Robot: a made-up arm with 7 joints. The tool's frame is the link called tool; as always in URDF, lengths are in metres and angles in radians. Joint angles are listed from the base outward. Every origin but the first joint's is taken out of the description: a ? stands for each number. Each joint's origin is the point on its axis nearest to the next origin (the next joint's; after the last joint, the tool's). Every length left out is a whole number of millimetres.
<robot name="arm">
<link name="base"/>
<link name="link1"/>
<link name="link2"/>
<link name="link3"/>
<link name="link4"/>
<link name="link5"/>
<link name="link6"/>
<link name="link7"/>
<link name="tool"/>
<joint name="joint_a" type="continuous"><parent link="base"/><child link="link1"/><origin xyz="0.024 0.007 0.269" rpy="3.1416 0 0"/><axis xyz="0 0 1"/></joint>
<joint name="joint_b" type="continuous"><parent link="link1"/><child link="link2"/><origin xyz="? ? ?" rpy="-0.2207 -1.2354 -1.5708"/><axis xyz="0 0 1"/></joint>
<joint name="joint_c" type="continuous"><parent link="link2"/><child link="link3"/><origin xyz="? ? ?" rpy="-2.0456 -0.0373 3.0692"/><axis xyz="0 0 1"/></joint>
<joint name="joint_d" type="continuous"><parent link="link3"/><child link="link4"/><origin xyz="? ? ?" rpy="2.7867 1.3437 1.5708"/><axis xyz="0 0 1"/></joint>
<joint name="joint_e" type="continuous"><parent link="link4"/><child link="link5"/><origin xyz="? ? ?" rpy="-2.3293 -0.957 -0.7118"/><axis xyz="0 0 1"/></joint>
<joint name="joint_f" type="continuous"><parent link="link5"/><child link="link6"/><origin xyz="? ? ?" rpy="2.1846 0.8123 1.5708"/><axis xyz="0 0 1"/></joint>
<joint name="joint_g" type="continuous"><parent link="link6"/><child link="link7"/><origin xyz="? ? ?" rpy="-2.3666 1.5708 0"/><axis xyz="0 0 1"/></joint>
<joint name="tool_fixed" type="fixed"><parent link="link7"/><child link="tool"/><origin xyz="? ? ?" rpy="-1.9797 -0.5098 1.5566"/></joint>
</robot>
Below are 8 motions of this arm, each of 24 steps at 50 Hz.
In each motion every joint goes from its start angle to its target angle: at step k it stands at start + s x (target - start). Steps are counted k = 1, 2, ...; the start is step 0. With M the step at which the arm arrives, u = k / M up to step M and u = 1 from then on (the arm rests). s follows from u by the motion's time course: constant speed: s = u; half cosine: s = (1 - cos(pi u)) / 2; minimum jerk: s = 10 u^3 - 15 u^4 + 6 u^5.
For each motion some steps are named. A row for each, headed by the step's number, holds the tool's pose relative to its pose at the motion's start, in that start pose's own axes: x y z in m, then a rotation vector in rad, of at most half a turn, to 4 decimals.
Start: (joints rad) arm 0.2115 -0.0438 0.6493 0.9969 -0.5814 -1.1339 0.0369
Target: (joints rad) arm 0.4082 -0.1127 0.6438 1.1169 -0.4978 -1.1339 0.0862
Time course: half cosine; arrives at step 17
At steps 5, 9, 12, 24:
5: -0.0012 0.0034 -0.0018 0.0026 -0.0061 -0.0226
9: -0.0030 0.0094 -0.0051 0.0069 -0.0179 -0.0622
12: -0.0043 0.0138 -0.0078 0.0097 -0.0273 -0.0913
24: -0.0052 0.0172 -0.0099 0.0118 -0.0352 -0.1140

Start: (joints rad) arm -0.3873 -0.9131 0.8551 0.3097 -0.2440 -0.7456 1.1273
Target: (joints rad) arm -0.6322 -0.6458 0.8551 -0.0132 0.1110 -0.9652 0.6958
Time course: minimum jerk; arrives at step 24
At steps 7, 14, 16, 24:
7: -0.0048 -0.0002 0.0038 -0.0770 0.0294 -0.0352
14: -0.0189 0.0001 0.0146 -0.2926 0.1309 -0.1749
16: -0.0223 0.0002 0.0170 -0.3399 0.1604 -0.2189
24: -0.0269 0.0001 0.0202 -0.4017 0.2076 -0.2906

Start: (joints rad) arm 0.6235 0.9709 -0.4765 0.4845 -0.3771 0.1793 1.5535
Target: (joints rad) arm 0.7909 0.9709 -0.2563 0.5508 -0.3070 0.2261 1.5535
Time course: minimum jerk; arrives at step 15
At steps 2, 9, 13, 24:
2: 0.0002 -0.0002 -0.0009 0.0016 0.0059 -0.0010
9: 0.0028 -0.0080 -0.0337 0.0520 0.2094 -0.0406
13: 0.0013 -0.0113 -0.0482 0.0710 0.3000 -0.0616
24: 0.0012 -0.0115 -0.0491 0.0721 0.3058 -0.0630

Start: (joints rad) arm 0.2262 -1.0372 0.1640 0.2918 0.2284 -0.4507 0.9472
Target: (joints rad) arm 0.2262 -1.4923 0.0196 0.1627 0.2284 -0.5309 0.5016
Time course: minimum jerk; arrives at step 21
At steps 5, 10, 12, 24:
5: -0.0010 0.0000 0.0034 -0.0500 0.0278 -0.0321
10: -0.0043 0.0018 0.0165 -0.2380 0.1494 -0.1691
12: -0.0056 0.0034 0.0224 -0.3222 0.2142 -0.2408
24: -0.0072 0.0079 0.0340 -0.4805 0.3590 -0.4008

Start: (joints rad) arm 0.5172 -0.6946 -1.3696 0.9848 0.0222 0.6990 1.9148
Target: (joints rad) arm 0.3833 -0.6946 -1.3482 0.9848 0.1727 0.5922 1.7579
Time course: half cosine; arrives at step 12
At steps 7, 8, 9, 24:
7: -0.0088 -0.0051 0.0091 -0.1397 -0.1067 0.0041
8: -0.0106 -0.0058 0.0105 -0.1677 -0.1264 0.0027
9: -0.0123 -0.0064 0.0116 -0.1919 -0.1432 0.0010
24: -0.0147 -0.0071 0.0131 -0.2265 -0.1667 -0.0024

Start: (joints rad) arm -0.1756 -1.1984 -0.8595 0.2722 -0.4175 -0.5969 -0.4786
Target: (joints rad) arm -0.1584 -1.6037 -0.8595 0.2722 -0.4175 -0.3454 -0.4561
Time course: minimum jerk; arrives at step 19
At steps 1, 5, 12, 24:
1: 0.0000 0.0000 0.0000 -0.0001 0.0002 -0.0001
5: -0.0018 0.0016 0.0022 -0.0116 0.0194 -0.0074
12: -0.0095 0.0105 0.0146 -0.0652 0.1262 -0.0383
24: -0.0116 0.0145 0.0203 -0.0838 0.1743 -0.0479

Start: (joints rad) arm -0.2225 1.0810 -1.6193 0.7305 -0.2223 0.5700 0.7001
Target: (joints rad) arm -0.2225 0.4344 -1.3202 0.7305 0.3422 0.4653 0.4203
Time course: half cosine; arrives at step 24
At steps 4, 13, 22, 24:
4: 0.0029 0.0026 -0.0050 -0.0166 0.0343 -0.0334
13: 0.0179 0.0270 -0.0413 -0.1761 0.2988 -0.2903
22: 0.0250 0.0540 -0.0715 -0.3589 0.5278 -0.5095
24: 0.0252 0.0551 -0.0727 -0.3673 0.5371 -0.5184

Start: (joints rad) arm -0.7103 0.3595 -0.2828 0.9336 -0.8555 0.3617 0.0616
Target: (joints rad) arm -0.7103 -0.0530 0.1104 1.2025 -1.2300 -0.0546 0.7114
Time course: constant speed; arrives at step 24
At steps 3, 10, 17, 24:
3: 0.0098 -0.0138 -0.0057 0.0870 -0.0101 -0.0196
10: 0.0313 -0.0425 -0.0249 0.2760 -0.0438 -0.0770
17: 0.0504 -0.0649 -0.0501 0.4465 -0.0944 -0.1491
24: 0.0666 -0.0806 -0.0792 0.6003 -0.1650 -0.2351

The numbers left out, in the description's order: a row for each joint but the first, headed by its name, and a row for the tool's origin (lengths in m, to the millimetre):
joint_b: -0.089 -0.015 0
joint_c: 0.055 0.027 0
joint_d: 0.006 -0.061 0
joint_e: 0.03 0.142 0
joint_f: 0.11 0.067 0
joint_g: 0.025 0 0
tool: -0.04 -0.023 0

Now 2 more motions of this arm.
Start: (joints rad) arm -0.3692 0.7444 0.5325 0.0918 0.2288 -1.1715 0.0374
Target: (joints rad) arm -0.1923 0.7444 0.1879 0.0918 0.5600 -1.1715 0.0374
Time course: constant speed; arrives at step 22
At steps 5, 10, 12, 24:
5: -0.0059 -0.0102 -0.0126 0.1260 -0.0138 -0.0181
10: -0.0112 -0.0185 -0.0264 0.2518 -0.0267 -0.0291
12: -0.0131 -0.0212 -0.0321 0.3020 -0.0315 -0.0316
24: -0.0207 -0.0303 -0.0620 0.5514 -0.0517 -0.0267

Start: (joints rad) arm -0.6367 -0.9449 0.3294 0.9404 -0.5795 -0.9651 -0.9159
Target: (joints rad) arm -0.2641 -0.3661 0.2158 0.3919 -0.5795 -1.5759 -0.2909
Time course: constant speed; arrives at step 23
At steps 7, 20, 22, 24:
7: -0.0210 0.0118 -0.0091 0.2700 -0.0355 -0.3848
20: -0.0494 0.0515 -0.0257 0.7210 -0.1994 -1.1569
22: -0.0517 0.0589 -0.0278 0.7836 -0.2316 -1.2793
24: -0.0526 0.0626 -0.0287 0.8142 -0.2481 -1.3406

